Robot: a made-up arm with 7 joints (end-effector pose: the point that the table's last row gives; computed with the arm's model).
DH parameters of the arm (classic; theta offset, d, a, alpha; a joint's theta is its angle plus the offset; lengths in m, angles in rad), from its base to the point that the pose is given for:
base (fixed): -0.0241 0 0.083 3.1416
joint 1: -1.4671 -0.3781 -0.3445 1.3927
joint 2: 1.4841 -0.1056 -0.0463 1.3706
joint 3: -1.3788 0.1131 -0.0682 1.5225
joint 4: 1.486 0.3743 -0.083 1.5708
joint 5: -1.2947 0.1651 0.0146 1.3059
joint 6: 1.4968 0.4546 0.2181 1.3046
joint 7: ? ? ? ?
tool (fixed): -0.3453 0.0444 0 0
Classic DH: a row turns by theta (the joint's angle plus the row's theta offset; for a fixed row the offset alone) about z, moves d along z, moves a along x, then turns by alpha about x.
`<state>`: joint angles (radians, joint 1 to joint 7).
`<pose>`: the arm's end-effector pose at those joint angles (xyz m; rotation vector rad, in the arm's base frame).
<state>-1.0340 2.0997 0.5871 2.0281 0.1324 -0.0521 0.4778</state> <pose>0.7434 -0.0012 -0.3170 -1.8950 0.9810 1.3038</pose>
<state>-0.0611 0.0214 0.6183 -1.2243 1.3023 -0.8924 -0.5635</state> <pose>0.2752 -0.6989 0.4423 0.3352 -0.0718 -0.0475</pose>
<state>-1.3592 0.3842 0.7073 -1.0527 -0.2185 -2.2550 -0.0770</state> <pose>0.5637 -0.2273 0.8787 -1.3193 2.2397 0.3217</pose>
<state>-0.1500 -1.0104 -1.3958 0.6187 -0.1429 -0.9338 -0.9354</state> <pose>0.1290 -0.9450 0.6953 -0.5625 -1.2740 0.8964</pose>
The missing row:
joint 7: -0.188 -0.1149 -0.0371 2.5068
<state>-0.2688 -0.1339 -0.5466 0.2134 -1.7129 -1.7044 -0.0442</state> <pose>0.2369 -0.6408 1.1870 -1.8036 1.1485 -0.4199</pose>
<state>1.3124 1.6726 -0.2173 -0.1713 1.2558 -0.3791 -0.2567</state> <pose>-0.0897 -0.4991 0.5241 -0.8327 0.5761 -0.8308</pose>
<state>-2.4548 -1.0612 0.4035 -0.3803 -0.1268 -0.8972 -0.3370</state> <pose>0.1970 0.8415 0.1902 0.3332 -0.6004 -2.5696</pose>
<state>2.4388 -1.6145 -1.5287 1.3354 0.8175 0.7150 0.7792</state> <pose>-0.3640 0.7763 0.5969 0.9381 2.6316 1.2066</pose>
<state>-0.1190 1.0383 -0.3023 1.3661 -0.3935 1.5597 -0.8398</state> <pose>0.5046 0.3387 0.6851 -0.1140 -1.5740 2.1502</pose>
